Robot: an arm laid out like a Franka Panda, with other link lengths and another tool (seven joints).
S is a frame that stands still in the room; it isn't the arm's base.
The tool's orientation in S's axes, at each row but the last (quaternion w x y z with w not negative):
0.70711, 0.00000, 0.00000, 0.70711
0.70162, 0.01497, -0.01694, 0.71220
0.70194, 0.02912, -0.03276, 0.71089
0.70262, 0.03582, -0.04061, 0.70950
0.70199, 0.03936, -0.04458, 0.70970
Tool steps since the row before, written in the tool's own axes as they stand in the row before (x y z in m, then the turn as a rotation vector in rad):
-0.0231, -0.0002, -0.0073, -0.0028, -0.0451, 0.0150
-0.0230, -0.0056, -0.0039, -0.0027, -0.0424, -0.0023
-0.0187, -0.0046, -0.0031, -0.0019, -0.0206, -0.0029
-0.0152, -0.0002, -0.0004, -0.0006, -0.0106, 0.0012
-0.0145, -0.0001, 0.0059, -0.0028, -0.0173, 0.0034
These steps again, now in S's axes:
0.0002, -0.0231, -0.0073, 0.0451, -0.0028, 0.0150
0.0060, -0.0227, -0.0049, 0.0424, -0.0020, -0.0023
0.0049, -0.0183, -0.0047, 0.0206, -0.0014, -0.0029
0.0004, -0.0151, -0.0020, 0.0106, -0.0006, 0.0012
0.0002, -0.0151, 0.0041, 0.0173, -0.0030, 0.0032

